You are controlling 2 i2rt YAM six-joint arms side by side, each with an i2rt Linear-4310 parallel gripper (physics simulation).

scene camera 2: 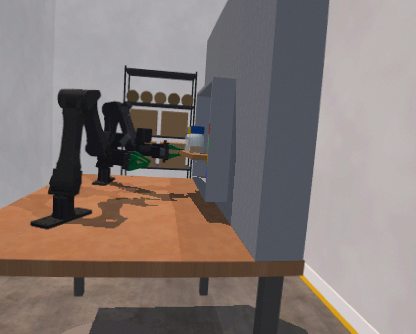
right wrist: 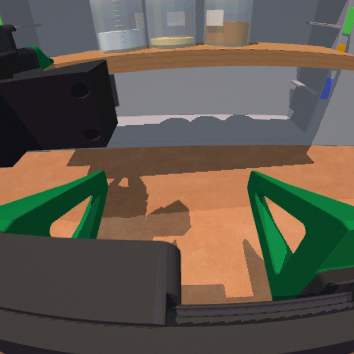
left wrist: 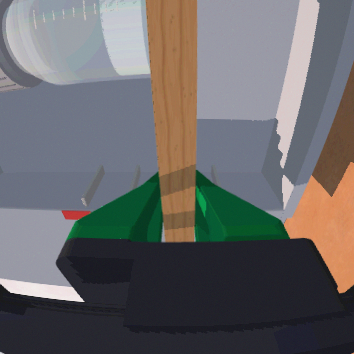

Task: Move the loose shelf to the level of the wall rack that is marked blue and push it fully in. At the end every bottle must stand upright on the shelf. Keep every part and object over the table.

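The wooden loose shelf (scene camera 2: 192,155) (left wrist: 173,100) (right wrist: 225,60) is held roughly level at the open front of the grey wall rack (scene camera 2: 223,140) (left wrist: 235,145) (right wrist: 225,134). In the right wrist view it appears above the blue mark (right wrist: 327,89), near an orange mark (right wrist: 342,48). Three clear bottles (right wrist: 121,32) (right wrist: 172,22) (right wrist: 227,31) stand upright on it; one bottle (left wrist: 75,42) also shows in the left wrist view. My left gripper (scene camera 2: 175,151) (left wrist: 177,177) is shut on the shelf's end. My right gripper (scene camera 2: 148,160) (right wrist: 177,178) is open and empty, below and in front of the shelf.
Small support pins (left wrist: 92,185) (right wrist: 304,87) stick out of the rack's side walls. A green mark (right wrist: 349,21) and a red mark (left wrist: 76,215) show on the rack. The wall panel (scene camera 2: 292,150) stands behind it on the wooden table (scene camera 2: 150,235). A storage shelf unit (scene camera 2: 160,73) stands in the background.
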